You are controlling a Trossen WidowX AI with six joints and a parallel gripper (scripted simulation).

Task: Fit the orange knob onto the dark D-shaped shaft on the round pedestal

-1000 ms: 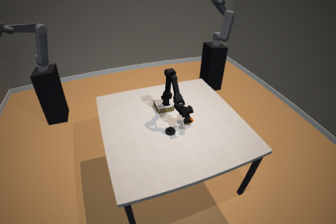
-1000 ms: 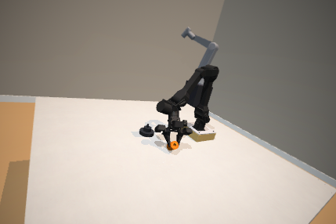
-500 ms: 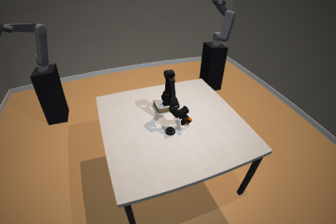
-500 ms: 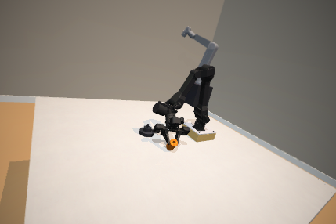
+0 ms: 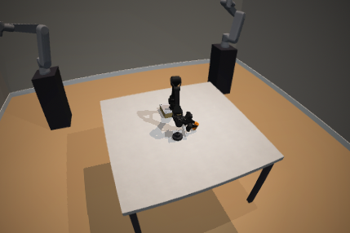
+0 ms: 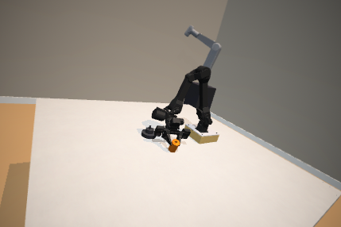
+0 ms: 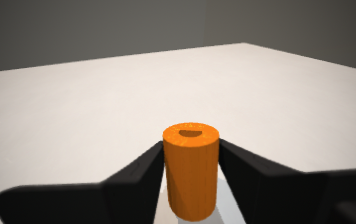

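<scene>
Now: gripper tip 10 mm to the left of the orange knob and 10 mm above it. Round my gripper tip: dark shaft: 50 mm ahead, 190 mm to the right, 20 mm below.
</scene>
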